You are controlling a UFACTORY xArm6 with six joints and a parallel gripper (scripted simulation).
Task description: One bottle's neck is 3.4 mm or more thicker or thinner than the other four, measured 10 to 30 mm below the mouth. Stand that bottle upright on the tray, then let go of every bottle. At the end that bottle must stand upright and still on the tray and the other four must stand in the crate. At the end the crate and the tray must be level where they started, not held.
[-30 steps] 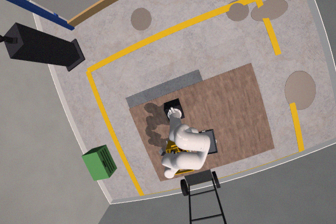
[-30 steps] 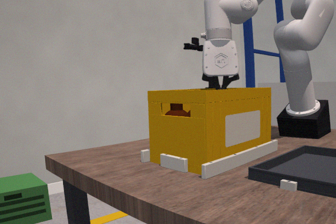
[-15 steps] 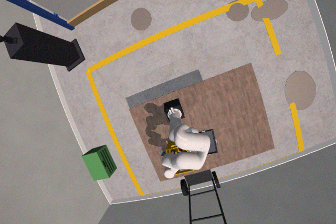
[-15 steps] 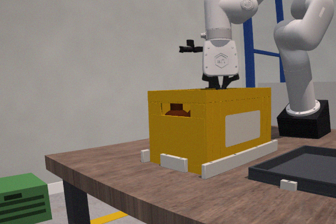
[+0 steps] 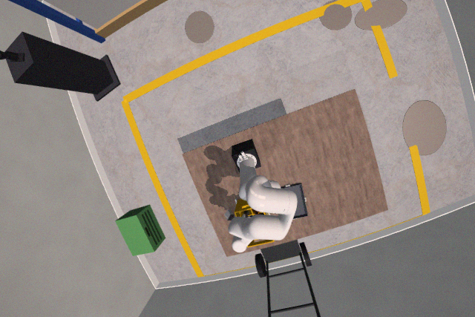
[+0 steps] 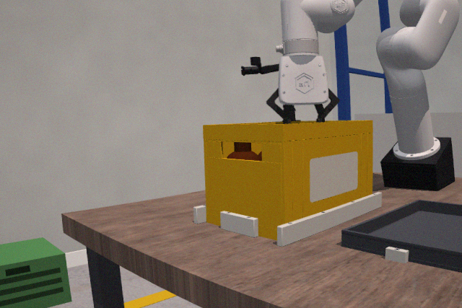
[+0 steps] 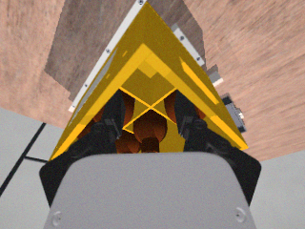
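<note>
My hand is 90 mm short of the yellow crate, 70 mm above it and 30 mm to the right of it. The rest, counted from my hand: dark tray (310 mm to the left, 150 mm below, 120 mm ahead).
</note>
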